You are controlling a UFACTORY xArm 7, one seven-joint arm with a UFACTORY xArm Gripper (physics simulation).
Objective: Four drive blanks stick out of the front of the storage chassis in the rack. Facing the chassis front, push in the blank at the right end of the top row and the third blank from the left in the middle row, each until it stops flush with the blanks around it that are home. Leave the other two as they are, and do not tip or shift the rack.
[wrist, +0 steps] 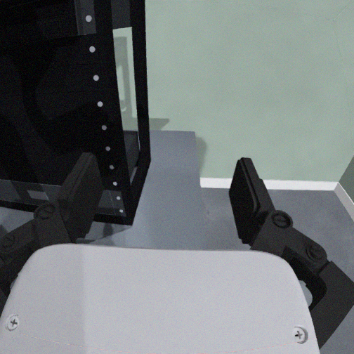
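Observation:
The black rack (106, 70) stands upright at the left, with a column of light round holes down its front post. At the top left, a dark unit (40, 22) with a side flange is mounted in it; it looks like the bottom of the chassis, but it is too dark and cut off to be sure. No drive blank can be made out. My gripper (165, 172) is open, with nothing between its fingers. Its left finger overlaps the rack's lower front corner in the view; its right finger is well to the right of the rack. Whether the left finger touches the rack cannot be told.
The rack stands on a grey-blue surface (172, 185). A pale green wall (250, 75) with a white skirting strip (305, 185) is behind and to the right. A grey floor (310, 215) shows at the right. The gripper's white housing fills the bottom of the view.

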